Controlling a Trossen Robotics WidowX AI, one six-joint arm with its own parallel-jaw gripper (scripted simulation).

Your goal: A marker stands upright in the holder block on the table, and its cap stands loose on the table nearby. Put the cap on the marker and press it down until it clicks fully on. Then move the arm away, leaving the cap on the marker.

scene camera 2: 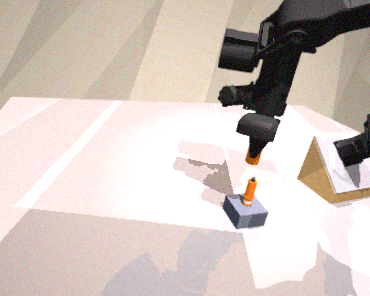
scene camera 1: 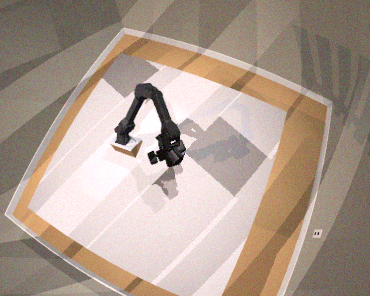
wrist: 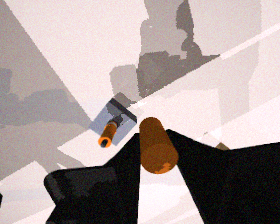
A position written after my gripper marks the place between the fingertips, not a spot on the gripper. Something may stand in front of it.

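Observation:
An orange cap (wrist: 158, 155) is being carried by my gripper (scene camera 2: 253, 154). The wrist view shows me the gripper (wrist: 152, 135) too.

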